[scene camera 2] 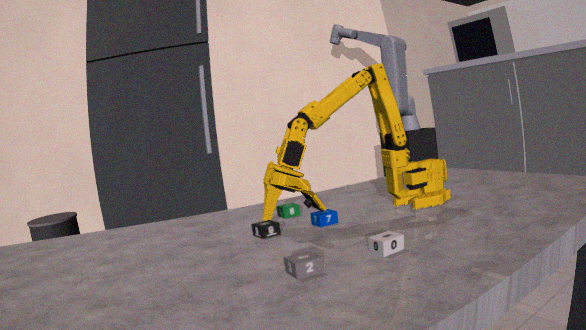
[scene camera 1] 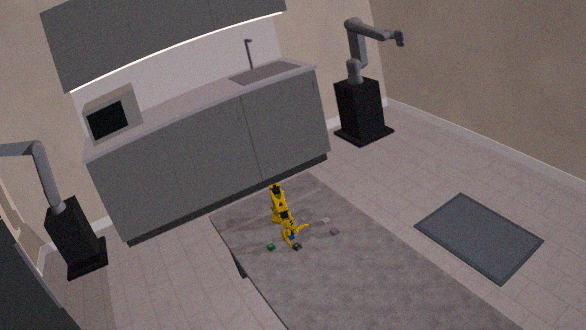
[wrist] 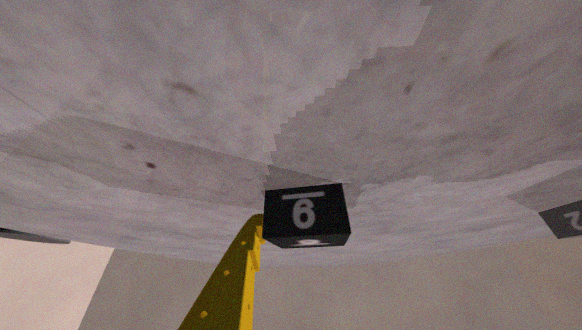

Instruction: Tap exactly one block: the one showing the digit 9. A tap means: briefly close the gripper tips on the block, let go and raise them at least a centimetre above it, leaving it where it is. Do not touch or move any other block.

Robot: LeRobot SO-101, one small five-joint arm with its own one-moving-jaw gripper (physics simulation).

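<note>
The black block [scene camera 1: 297, 246] [scene camera 2: 266, 229] [wrist: 306, 215] shows a 9 with a bar under it in scene camera 2; in the wrist view the digit is upside down, bar on top. It sits flat on the grey surface. My gripper [scene camera 1: 300, 236] [scene camera 2: 296, 215] is fully open and empty. One notched jaw [wrist: 235, 280] shows in the wrist view, its tip close beside the block's left side; whether they touch is unclear. The other jaw is outside the wrist view and points toward the blue block in scene camera 2.
The blue block 7 [scene camera 1: 291, 236] [scene camera 2: 324, 218] lies near the swung-out jaw. The green block 8 [scene camera 1: 271, 247] [scene camera 2: 289, 210] is behind the gripper in scene camera 2. The grey block 2 [scene camera 1: 334, 231] [scene camera 2: 304, 264] [wrist: 565, 220] and white block 0 [scene camera 1: 325, 220] [scene camera 2: 386, 244] stand apart.
</note>
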